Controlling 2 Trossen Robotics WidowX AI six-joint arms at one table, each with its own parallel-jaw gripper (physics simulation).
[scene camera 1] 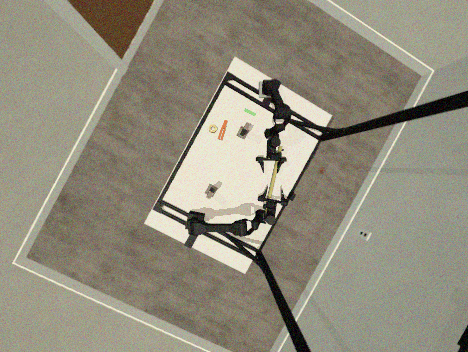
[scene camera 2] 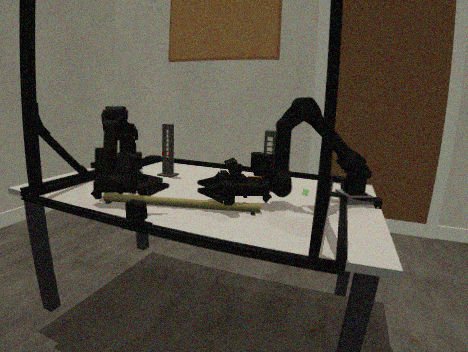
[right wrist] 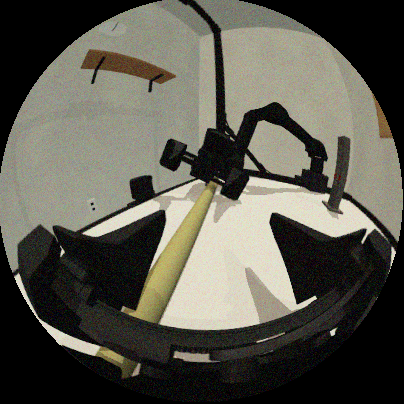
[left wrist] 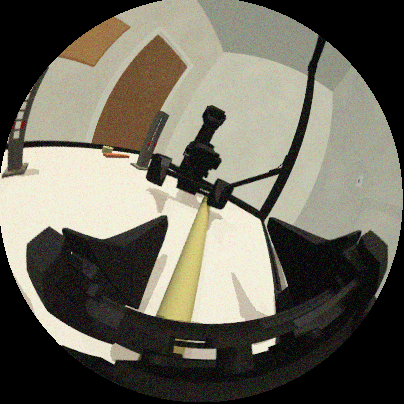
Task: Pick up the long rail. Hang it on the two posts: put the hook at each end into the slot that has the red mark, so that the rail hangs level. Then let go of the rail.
Labels:
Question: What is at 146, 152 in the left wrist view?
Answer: A post.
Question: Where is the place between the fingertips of my left gripper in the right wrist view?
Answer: At 196, 173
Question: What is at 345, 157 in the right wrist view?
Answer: A post.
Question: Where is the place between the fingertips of my left gripper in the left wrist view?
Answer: At 219, 221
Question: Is my left gripper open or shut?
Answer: Open.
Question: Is my right gripper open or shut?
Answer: Open.

